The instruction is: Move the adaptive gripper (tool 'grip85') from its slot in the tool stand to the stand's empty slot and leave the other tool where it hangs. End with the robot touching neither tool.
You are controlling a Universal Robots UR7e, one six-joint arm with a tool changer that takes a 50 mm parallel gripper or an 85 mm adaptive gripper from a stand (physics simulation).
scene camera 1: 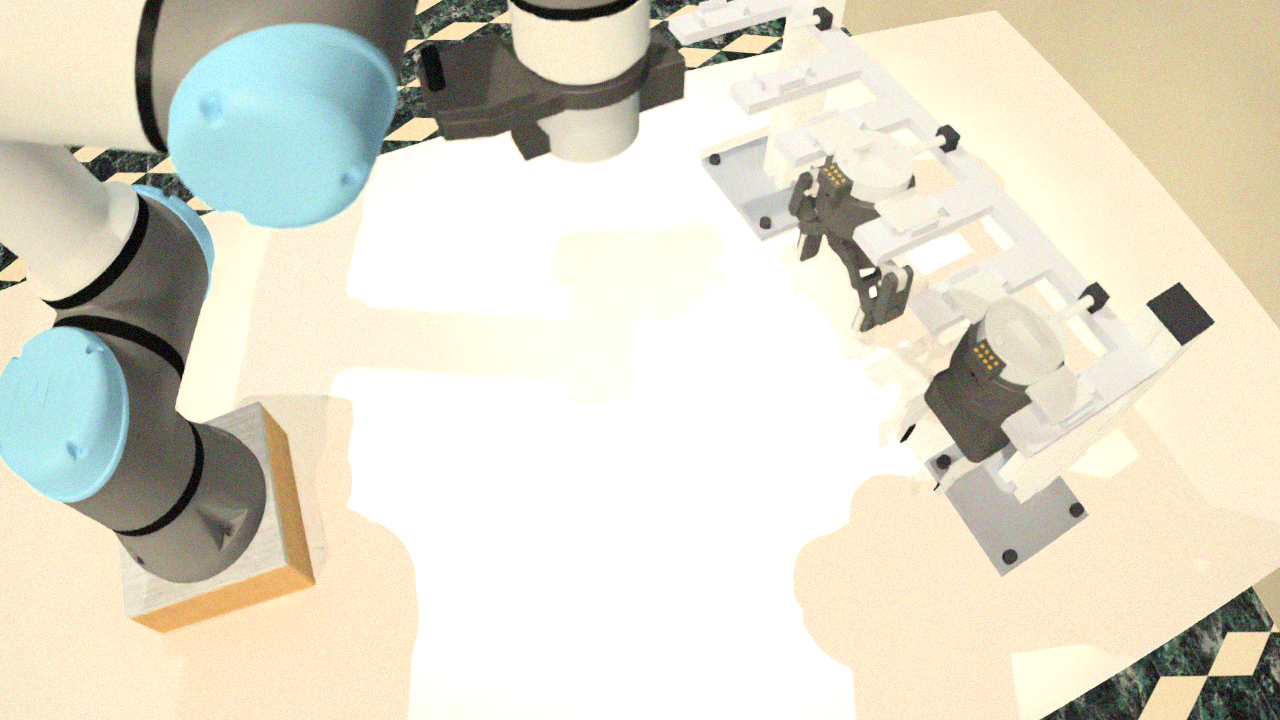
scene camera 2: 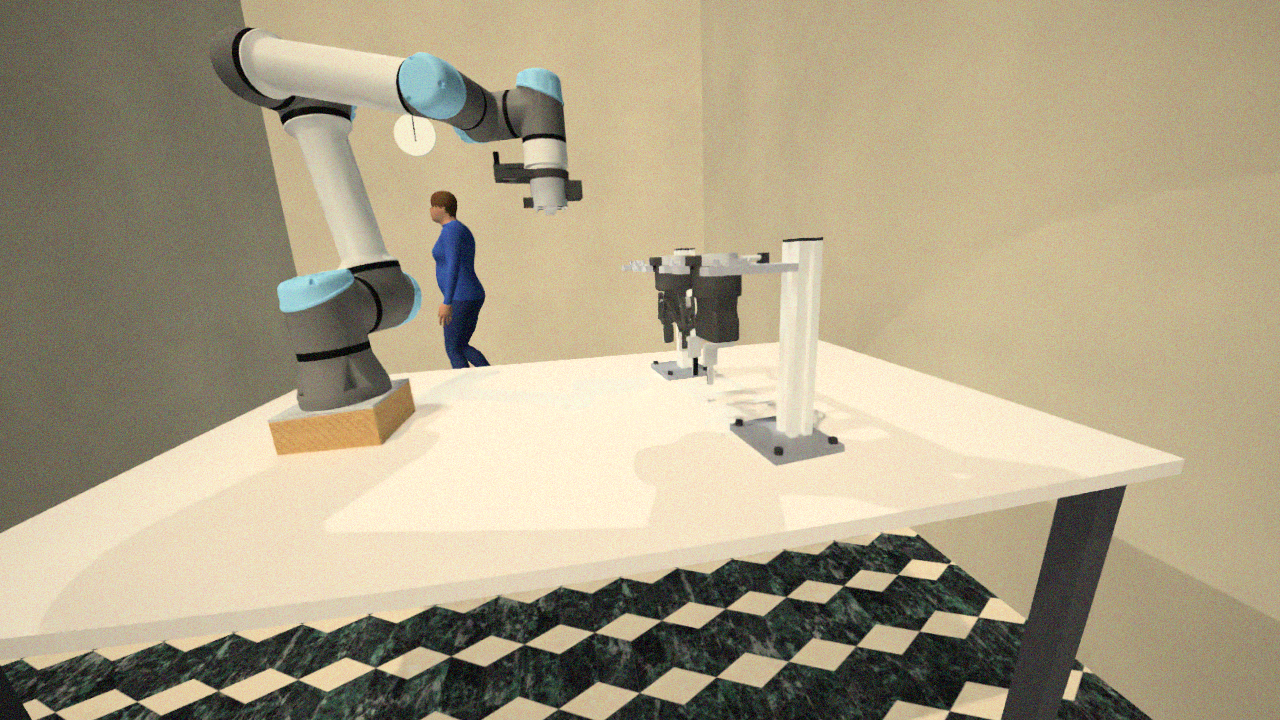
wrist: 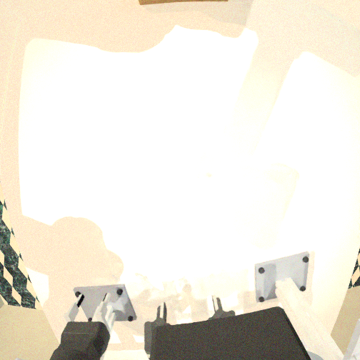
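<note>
Tool stand point(scene camera 2: 789, 437). Adaptive gripper point(scene camera 1: 867, 173), also point(scene camera 2: 674, 305). Parallel gripper point(scene camera 1: 1013, 352), also point(scene camera 2: 717, 321).
</note>
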